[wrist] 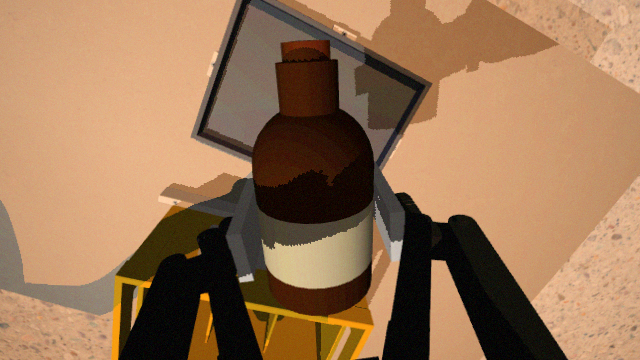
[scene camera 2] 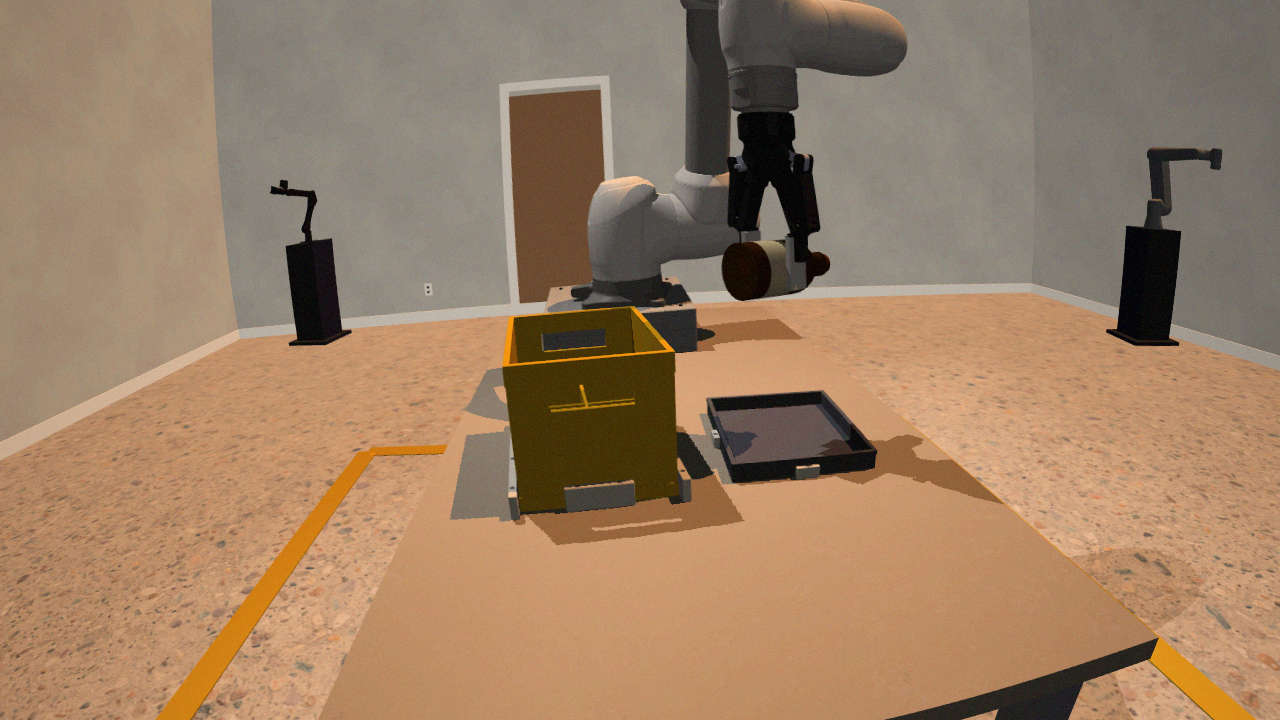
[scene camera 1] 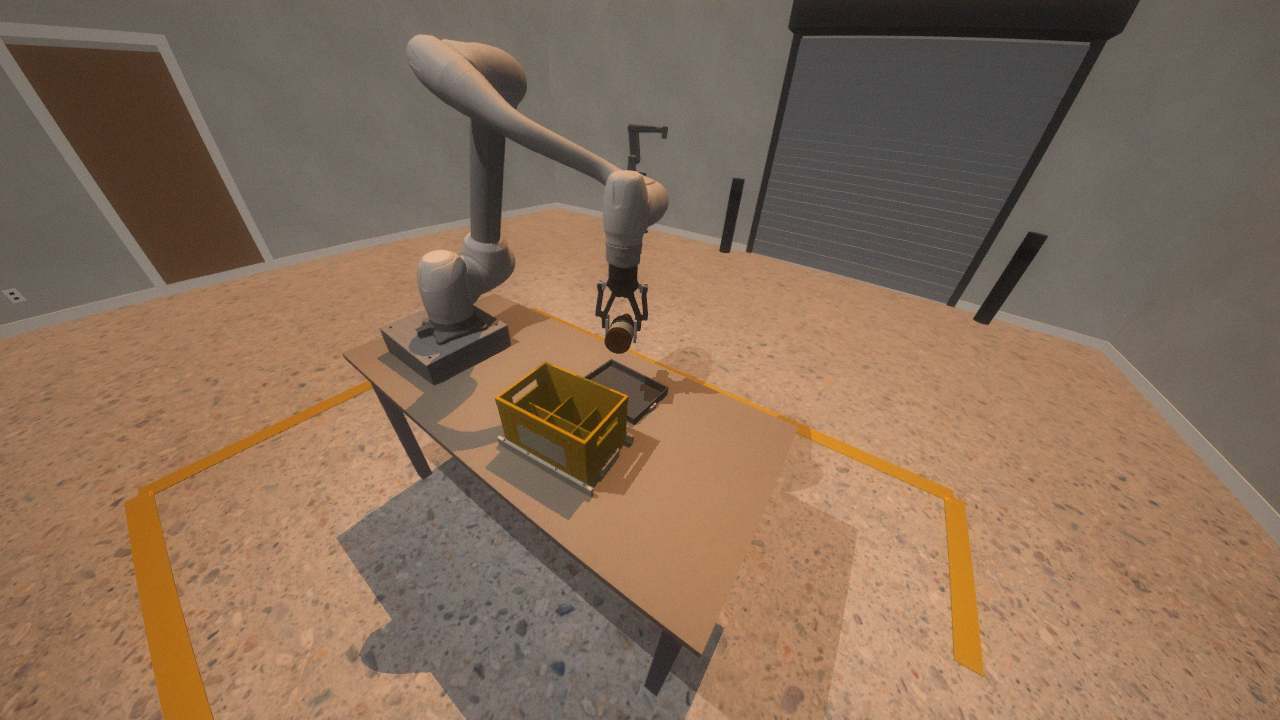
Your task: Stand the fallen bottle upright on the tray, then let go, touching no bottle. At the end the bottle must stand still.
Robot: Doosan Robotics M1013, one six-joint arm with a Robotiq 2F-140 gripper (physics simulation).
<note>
In view: the gripper (scene camera 2: 774,285) and a brown bottle (scene camera 2: 752,270).
The brown bottle also shows in the wrist view (wrist: 312,163) and in scene camera 1 (scene camera 1: 618,339). The gripper is seen too in the wrist view (wrist: 313,188) and in scene camera 1 (scene camera 1: 621,339).
</note>
